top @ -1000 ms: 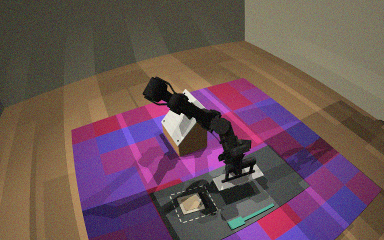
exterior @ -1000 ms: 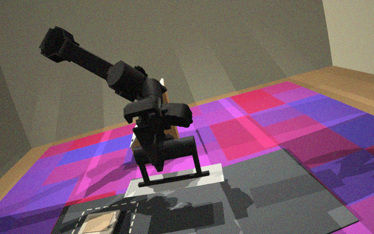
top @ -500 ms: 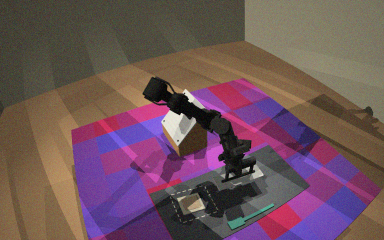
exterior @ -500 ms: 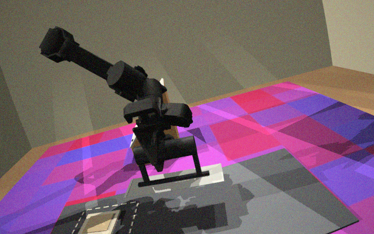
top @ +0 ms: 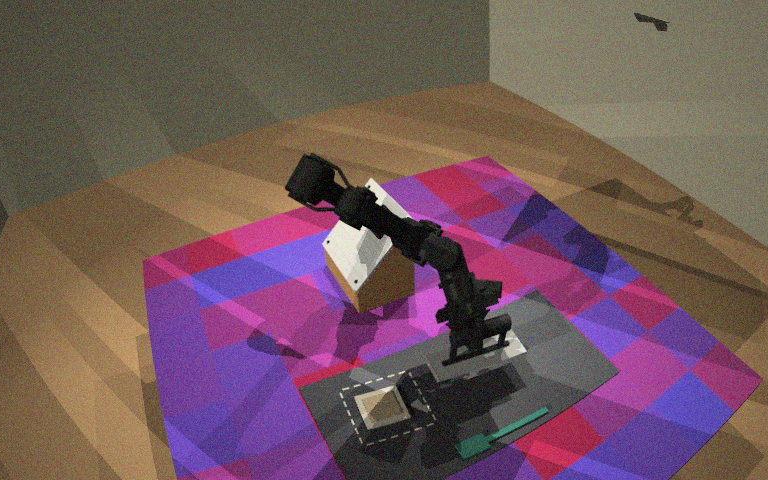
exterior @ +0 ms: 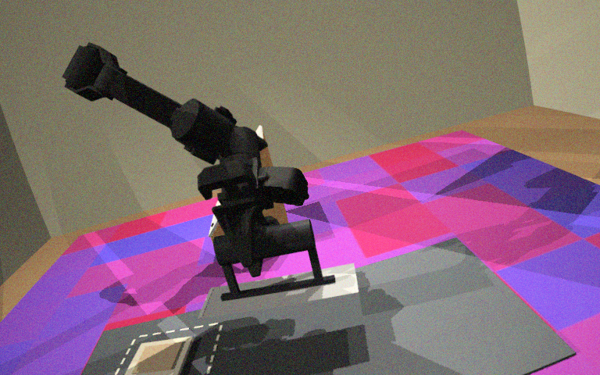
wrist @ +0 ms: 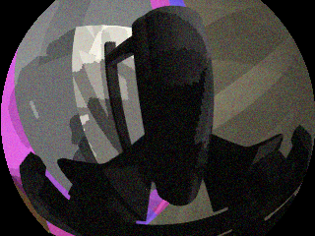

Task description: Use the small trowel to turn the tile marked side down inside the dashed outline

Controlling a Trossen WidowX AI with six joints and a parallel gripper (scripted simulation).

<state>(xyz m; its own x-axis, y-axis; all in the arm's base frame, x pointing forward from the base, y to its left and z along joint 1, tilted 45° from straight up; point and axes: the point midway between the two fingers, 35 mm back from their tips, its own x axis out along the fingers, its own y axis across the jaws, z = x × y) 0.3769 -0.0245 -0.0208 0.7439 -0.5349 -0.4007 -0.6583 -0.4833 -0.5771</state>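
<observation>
Right now my gripper tip is 150 mm above the grey mat. The rest, counted from my gripper tip: tile 50 mm behind, 180 mm to the right, 120 mm below; then green trowel 140 mm ahead, 20 mm to the right, 120 mm below.
</observation>
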